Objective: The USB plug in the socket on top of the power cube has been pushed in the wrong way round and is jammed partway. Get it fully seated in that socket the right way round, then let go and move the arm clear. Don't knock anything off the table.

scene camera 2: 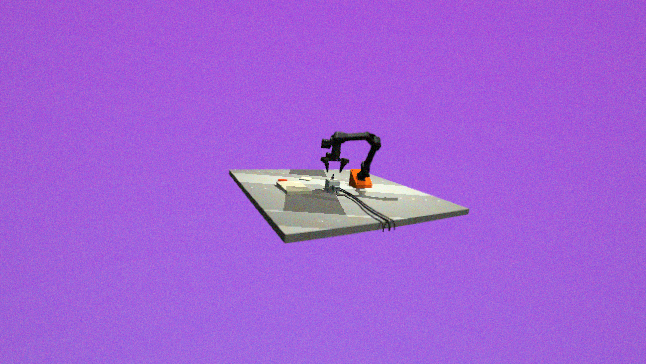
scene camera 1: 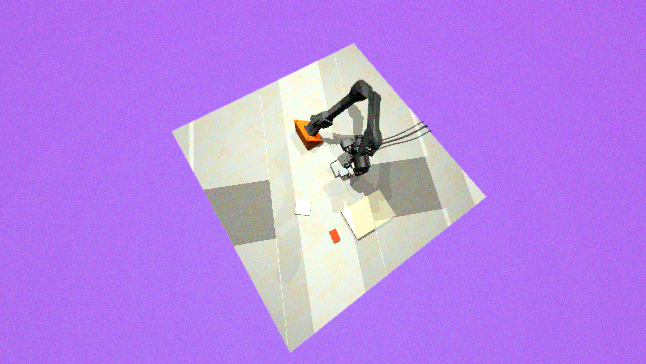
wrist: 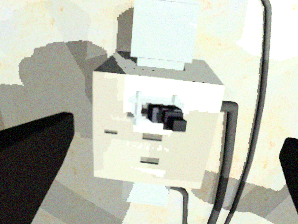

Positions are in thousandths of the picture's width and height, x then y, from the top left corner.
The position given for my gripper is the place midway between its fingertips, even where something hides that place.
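Note:
Present: a white power cube (wrist: 492, 685) and a black USB plug (wrist: 579, 520). My gripper (wrist: 609, 609) holds nothing and is open.

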